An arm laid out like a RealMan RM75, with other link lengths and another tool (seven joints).
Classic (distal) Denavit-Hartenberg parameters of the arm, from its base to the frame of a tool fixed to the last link. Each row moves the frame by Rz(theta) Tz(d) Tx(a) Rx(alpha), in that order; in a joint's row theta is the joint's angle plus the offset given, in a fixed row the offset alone. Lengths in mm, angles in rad.
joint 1: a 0, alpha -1.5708, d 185.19, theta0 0
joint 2: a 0, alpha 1.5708, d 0, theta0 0
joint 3: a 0, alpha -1.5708, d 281.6, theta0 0
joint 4: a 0, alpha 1.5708, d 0, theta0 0
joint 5: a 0, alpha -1.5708, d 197.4, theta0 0
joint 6: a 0, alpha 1.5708, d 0, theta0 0
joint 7: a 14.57, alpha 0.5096, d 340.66, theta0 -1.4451
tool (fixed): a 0, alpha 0, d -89.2, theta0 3.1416
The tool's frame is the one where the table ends.
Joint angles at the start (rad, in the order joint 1, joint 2, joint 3, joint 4, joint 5, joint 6, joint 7):
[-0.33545 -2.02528 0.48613 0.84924 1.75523 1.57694 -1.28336]
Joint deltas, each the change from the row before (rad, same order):
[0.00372 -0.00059 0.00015 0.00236 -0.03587 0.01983 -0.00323]
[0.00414 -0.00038 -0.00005 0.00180 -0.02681 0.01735 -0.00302]
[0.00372 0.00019 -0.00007 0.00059 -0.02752 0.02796 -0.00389]
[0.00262 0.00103 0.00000 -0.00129 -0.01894 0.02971 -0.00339]
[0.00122 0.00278 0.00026 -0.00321 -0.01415 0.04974 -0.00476]
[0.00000 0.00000 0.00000 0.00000 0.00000 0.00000 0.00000]
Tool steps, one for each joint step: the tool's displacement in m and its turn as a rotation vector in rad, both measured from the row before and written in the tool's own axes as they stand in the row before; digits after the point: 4 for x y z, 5 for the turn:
[0.0009 -0.0070 -0.0075 0.03870 0.00279 -0.00173]
[0.0013 -0.0049 -0.0060 0.02914 0.00367 -0.00123]
[0.0036 -0.0060 -0.0067 0.03400 0.01253 0.00296]
[0.0049 -0.0048 -0.0052 0.02709 0.01758 0.00576]
[0.0098 -0.0058 -0.0056 0.03033 0.03667 0.01529]
[0.0000 0.0000 0.0000 0.00000 0.00000 0.00000]

